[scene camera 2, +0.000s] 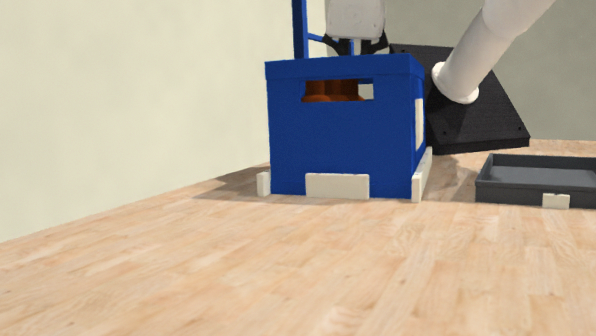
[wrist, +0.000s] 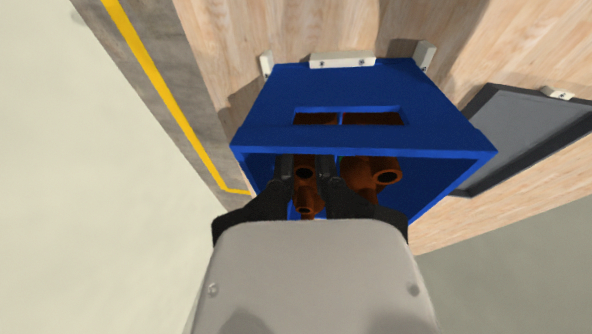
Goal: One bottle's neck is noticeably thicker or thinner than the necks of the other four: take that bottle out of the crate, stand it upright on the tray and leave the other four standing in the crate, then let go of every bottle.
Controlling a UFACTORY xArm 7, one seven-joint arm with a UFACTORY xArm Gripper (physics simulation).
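Places are measured from the arm's base along level axes (x ahead, y left, z up), in metres.
Where they show: gripper, fingertip midpoint: [scene camera 2: 351, 79] [wrist: 303, 151]; arm's base at its link origin: [scene camera 2: 454, 83].
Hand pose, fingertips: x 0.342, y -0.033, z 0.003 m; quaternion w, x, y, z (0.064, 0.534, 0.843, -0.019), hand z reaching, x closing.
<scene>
Things, the pixels of their top centre, and the offset from my fingertips.
- blue crate at its top centre: [wrist: 334, 221] [scene camera 2: 357, 63] dx +0.082, dy +0.084, dz +0.020 m
- brown bottle at its top centre: [wrist: 304, 210] [scene camera 2: 331, 72] dx +0.102, dy +0.047, dz +0.008 m
- second bottle mouth at its top centre: [wrist: 304, 210] dx +0.102, dy +0.047, dz +0.008 m
- dark grey tray at its top centre: [scene camera 2: 549, 167] [wrist: 481, 161] dx -0.017, dy +0.352, dz -0.129 m
The blue crate [scene camera 2: 345, 140] [wrist: 350, 87] stands on the table with brown bottles inside, partly hidden by its walls and my gripper. My gripper [scene camera 2: 353, 49] [wrist: 303, 151] reaches down into the crate; in the wrist view its fingers close on both sides of the neck of one brown bottle [wrist: 304, 184], which stands in the crate. A second bottle mouth [wrist: 305, 210] shows nearer the camera. To the right, another bottle [wrist: 387, 176] shows a wider mouth, beside a further brown shape. The fingertips are hidden in the scene view. The dark grey tray [scene camera 2: 505, 195] [wrist: 525, 125] holds no bottle in its visible part.
White blocks [scene camera 2: 337, 186] [wrist: 342, 60] sit against the crate's foot. A blue post [scene camera 2: 300, 30] rises behind the crate. A tilted black board [scene camera 2: 480, 120] stands behind, with the white arm [scene camera 2: 480, 55] in front of it. The tray is to the crate's right.
</scene>
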